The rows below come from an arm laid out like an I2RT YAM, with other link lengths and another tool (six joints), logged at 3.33 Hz.
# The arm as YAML. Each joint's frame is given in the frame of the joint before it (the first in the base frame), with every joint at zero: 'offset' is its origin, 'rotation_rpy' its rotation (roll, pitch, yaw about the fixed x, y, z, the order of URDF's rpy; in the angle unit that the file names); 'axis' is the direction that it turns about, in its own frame. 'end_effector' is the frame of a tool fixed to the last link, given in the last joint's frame.
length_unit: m
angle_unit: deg
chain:
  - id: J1
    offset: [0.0, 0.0, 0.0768]
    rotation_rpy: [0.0, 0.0, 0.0]
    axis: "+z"
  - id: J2
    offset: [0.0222, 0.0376, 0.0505]
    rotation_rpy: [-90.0, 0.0, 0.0]
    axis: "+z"
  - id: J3
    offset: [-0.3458, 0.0, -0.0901]
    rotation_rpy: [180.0, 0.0, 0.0]
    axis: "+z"
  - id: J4
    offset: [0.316, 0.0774, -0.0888]
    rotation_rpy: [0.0, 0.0, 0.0]
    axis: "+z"
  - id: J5
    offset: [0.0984, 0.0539, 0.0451]
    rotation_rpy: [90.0, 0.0, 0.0]
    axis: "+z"
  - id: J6
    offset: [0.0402, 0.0, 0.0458]
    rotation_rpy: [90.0, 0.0, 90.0]
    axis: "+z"
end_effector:
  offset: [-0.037, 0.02, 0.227]
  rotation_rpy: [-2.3, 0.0, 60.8]
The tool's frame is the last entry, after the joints.
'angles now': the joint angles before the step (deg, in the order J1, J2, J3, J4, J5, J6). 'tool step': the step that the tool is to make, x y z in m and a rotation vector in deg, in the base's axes. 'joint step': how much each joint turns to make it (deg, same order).
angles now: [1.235 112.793 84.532 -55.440 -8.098 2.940]
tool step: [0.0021 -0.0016 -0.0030 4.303 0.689 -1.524]
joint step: [-2.407 1.134 -0.020 0.388 -4.371 -0.440]
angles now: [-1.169 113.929 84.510 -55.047 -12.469 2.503]
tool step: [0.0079 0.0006 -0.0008 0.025 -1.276 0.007]
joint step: [0.062 0.080 -0.159 1.527 -0.044 0.061]
